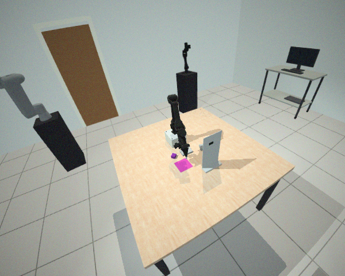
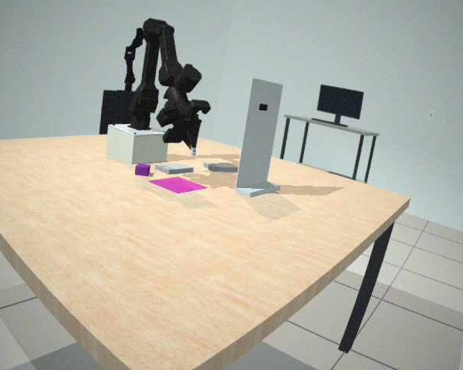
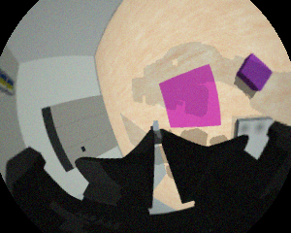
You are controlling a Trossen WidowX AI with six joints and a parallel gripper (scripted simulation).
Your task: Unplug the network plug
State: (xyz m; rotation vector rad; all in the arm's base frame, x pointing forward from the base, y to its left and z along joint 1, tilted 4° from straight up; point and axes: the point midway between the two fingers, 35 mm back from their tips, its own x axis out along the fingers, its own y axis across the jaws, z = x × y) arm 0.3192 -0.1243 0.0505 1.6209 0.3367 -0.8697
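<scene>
Now: the magenta marked square 20 mm behind my gripper tip, 20 mm to the right of it and 110 mm below it. Round my gripper tip: network plug (right at my gripper tip); upright panel (120 mm ahead, 150 mm to the left, 40 mm above).
</scene>
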